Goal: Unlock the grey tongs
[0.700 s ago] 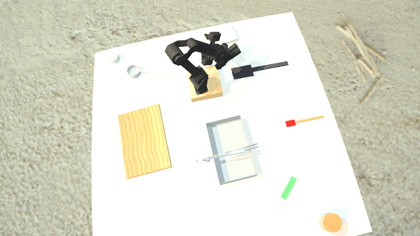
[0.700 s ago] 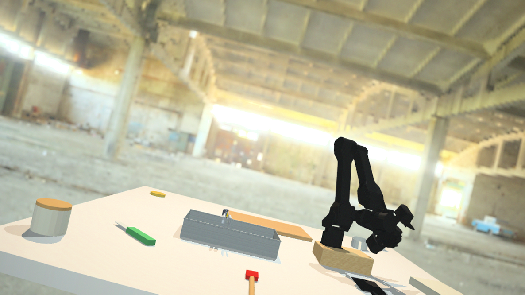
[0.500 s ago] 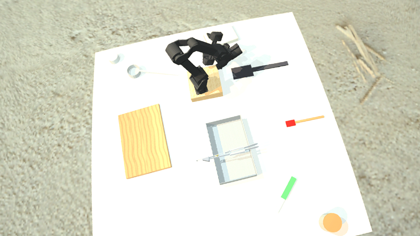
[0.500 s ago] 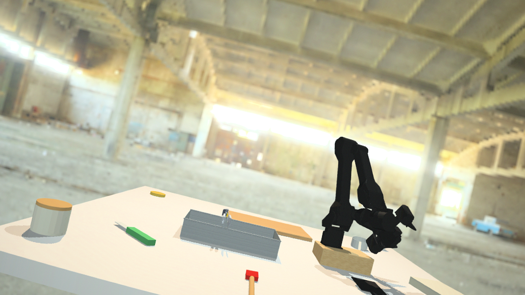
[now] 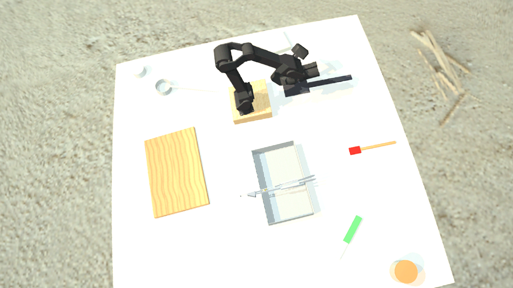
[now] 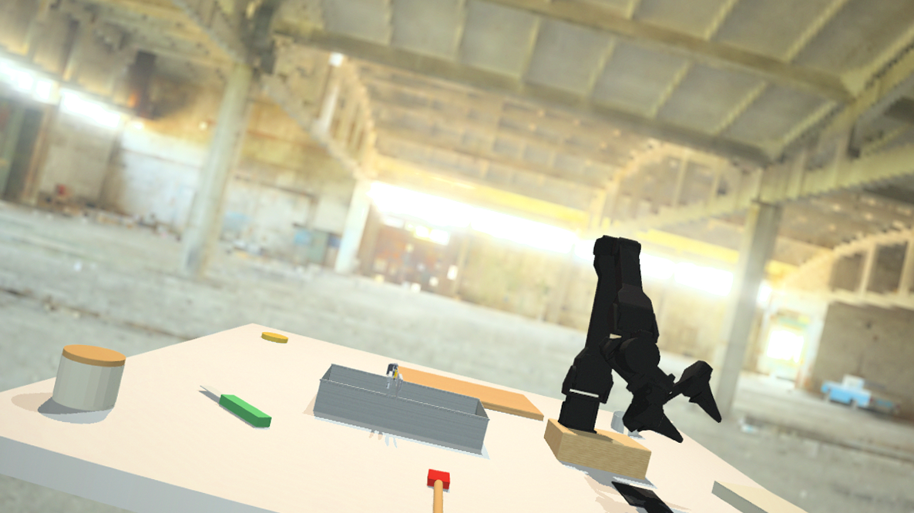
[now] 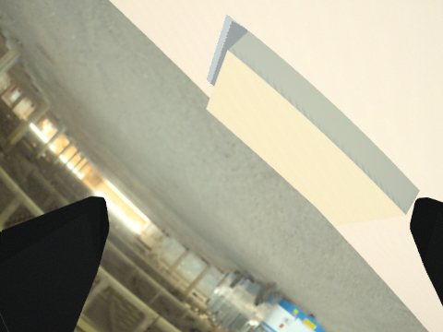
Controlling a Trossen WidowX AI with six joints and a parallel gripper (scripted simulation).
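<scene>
Now: gripper tip 49 cm short of the roasting tin, 19 cm to the left of it and 10 cm above it. From my gripper tip the other things lie so: black spatula: 9 cm ahead, 9 cm to the left, 13 cm below; then wooden board: 30 cm ahead, 61 cm to the right, 12 cm below; then white slab: 19 cm behind, 3 cm to the right, 12 cm below.
</scene>
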